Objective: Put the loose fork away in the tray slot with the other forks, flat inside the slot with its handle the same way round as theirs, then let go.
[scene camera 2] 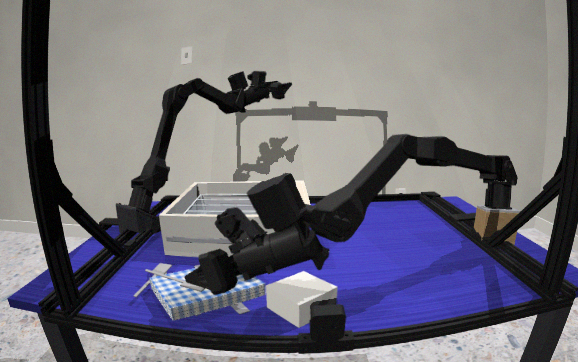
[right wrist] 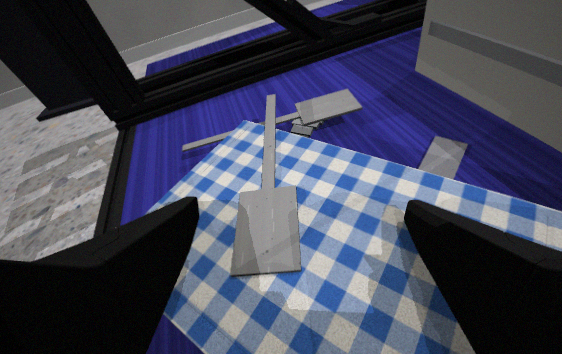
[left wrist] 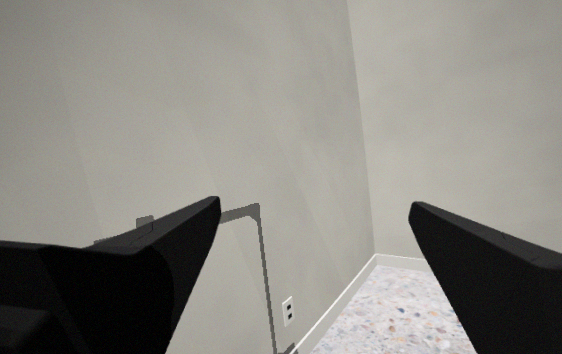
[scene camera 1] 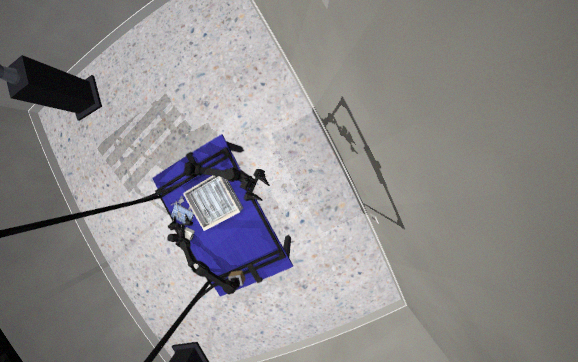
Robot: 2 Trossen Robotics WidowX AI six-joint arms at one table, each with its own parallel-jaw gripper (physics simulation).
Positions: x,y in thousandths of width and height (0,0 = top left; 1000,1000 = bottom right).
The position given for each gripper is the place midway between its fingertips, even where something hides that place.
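Observation:
In scene camera 2 the left gripper (scene camera 2: 492,228) is open and holds nothing, while the right gripper (scene camera 2: 345,758) is open and touches a blue-checked cloth (scene camera 2: 311,836). A white box (scene camera 2: 504,825) rests on the table there. Scene camera 1 shows a white cutlery tray (scene camera 1: 361,526). The left wrist view shows the left gripper (left wrist: 560,589). The blue-checked cloth is out of frame in the left wrist view. The right wrist view shows the right gripper (right wrist: 540,589) and the blue-checked cloth (right wrist: 643,784). The white box is out of frame in the right wrist view.

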